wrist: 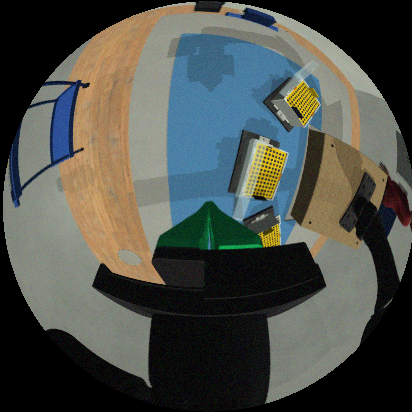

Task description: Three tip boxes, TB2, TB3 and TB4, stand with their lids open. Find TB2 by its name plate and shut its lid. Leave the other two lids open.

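Frame: origin at the arm's base, x left, y back, z up, level; metres.
Seen in the pictures: gripper, between the fingertips: [208, 206]; arm's base, origin of its link: [358, 203].
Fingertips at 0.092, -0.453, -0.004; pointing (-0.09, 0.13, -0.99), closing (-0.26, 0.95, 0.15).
Offsets run from my fingertips to a thing's top centre, as dx, dy, dz. "spot": to the spot under its first point. Level surfaces: height alone.
The middle tip box, TB2 @[-0.025, +0.139, -0.115] [266, 172], has a yellow tip rack and a dark base. Its clear lid @[spot: +0.019, +0.060, -0.046] [240, 206] stands open on the left side, seen nearly edge-on. TB3 @[-0.240, +0.185, -0.115] [303, 103] is at the upper right with its clear lid [306, 71] up. TB4 @[+0.165, +0.260, -0.115] [271, 236] is lower down, partly covered by my gripper; its lid is hidden. No name plate can be read in this view. My gripper [208, 206] is shut and empty, its green fingertips together over the mat, to the left of TB2's lid; its height cannot be judged.
The boxes stand on a blue mat @[dz -0.189] [200, 125] on a grey and wooden table [102, 125]. A brown board [337, 187] carrying the arm's black mount is close on the right of TB2 and TB4. A blue-framed rack [63, 122] is beyond the left table edge.
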